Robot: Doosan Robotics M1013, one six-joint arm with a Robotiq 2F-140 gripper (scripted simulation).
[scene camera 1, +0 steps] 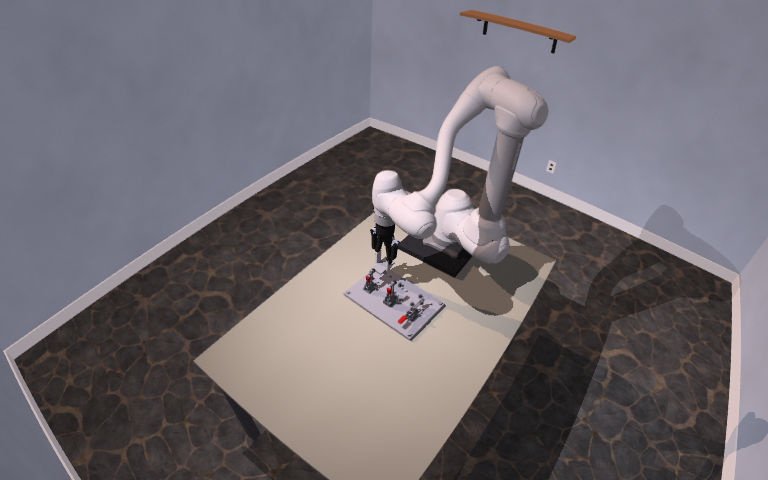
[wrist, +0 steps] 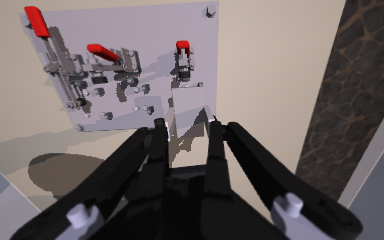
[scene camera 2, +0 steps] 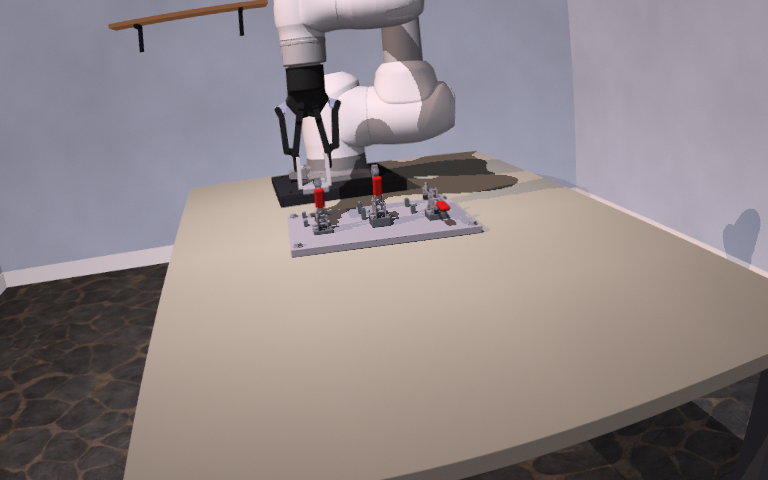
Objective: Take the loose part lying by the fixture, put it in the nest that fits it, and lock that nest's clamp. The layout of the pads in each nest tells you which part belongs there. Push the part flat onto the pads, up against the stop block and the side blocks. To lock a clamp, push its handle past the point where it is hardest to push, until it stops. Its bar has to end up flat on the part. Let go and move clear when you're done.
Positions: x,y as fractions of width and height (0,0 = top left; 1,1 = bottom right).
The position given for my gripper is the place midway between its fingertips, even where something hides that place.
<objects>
My gripper shows in scene camera 1 (0.50,0.55), in the wrist view (0.49,0.47) and in scene camera 2 (0.41,0.39).
</objects>
